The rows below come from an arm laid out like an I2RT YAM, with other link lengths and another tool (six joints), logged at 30 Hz.
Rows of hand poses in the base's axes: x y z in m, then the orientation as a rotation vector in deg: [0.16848, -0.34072, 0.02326, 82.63, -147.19, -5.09]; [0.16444, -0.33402, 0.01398, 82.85, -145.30, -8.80]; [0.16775, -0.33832, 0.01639, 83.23, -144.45, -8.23]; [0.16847, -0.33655, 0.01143, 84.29, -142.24, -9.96]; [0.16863, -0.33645, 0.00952, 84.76, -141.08, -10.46]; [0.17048, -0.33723, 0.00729, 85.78, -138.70, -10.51]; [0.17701, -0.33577, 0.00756, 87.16, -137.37, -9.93]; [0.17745, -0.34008, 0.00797, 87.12, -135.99, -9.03]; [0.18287, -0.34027, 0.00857, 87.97, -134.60, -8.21]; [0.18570, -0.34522, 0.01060, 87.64, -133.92, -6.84]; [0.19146, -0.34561, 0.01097, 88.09, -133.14, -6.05]
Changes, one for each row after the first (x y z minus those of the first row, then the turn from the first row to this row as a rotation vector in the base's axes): [-0.00404, 0.00670, -0.00928, 1.61, 2.47, 0.55]; [-0.00073, 0.00240, -0.00687, 1.06, 2.81, 1.11]; [-0.00001, 0.00417, -0.01183, 1.64, 4.56, 2.41]; [0.00015, 0.00427, -0.01374, 1.67, 5.39, 3.08]; [0.00200, 0.00349, -0.01597, 1.16, 6.77, 4.56]; [0.00853, 0.00495, -0.01570, 0.75, 6.99, 5.90]; [0.00897, 0.00064, -0.01529, -0.32, 7.80, 6.48]; [0.01439, 0.00045, -0.01469, -1.06, 8.21, 7.58]; [0.01722, -0.00450, -0.01266, -2.26, 8.46, 7.75]; [0.02298, -0.00489, -0.01229, -2.90, 8.59, 8.38]
